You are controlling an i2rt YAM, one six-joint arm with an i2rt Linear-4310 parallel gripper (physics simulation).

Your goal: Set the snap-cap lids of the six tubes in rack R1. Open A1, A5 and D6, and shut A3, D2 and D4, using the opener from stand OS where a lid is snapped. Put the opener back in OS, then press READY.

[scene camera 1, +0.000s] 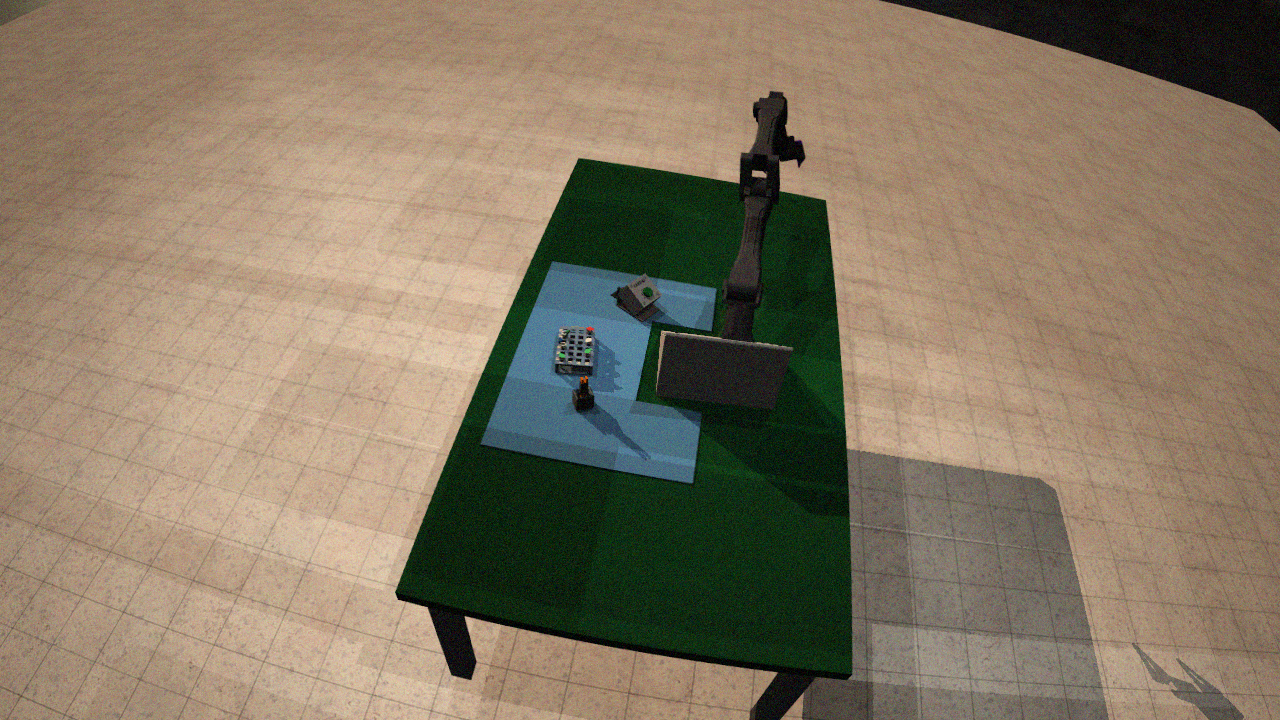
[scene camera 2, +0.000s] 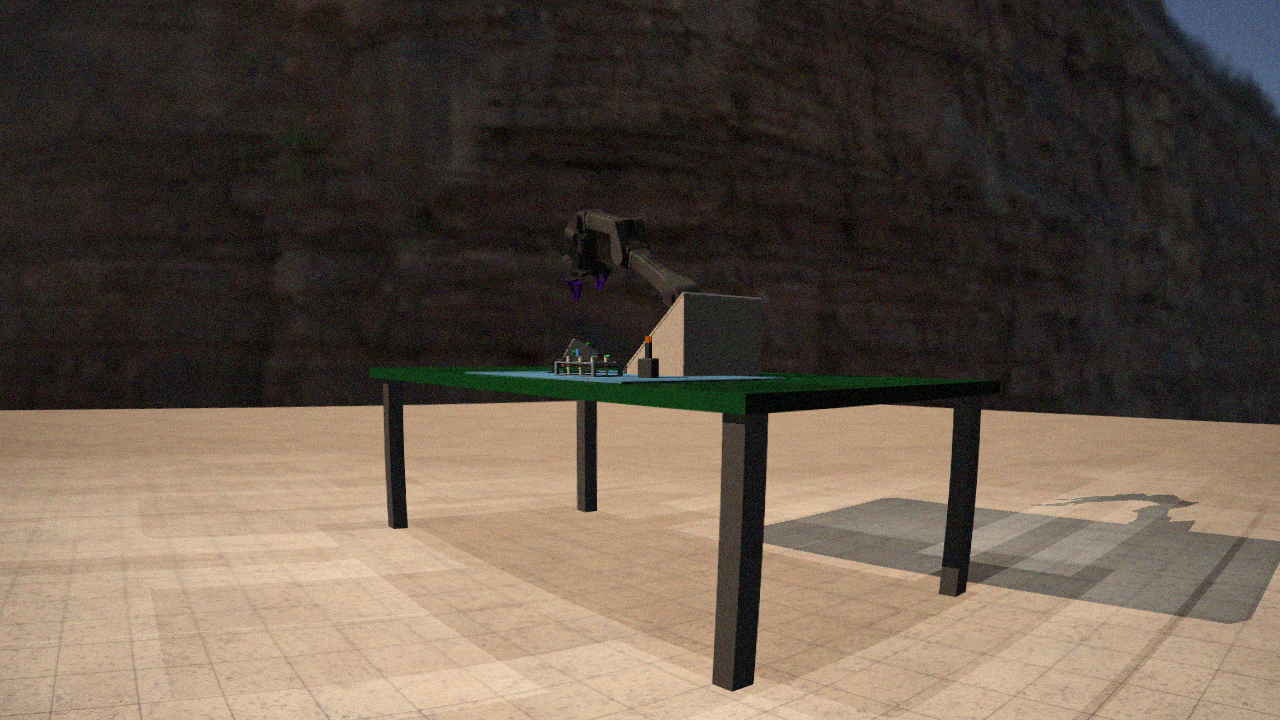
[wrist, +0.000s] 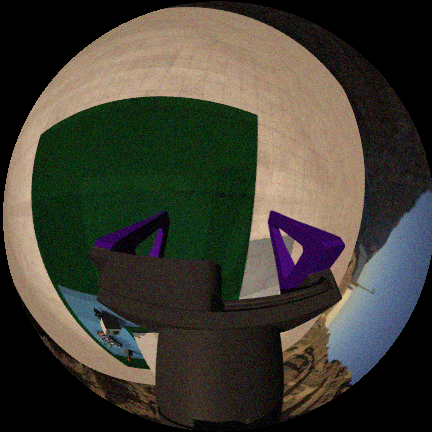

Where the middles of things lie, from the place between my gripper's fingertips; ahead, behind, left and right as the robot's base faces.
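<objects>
The READY button box (scene camera 1: 637,298) sits 34 cm ahead of my hand, 45 cm to the left of it and 18 cm below it.
</objects>
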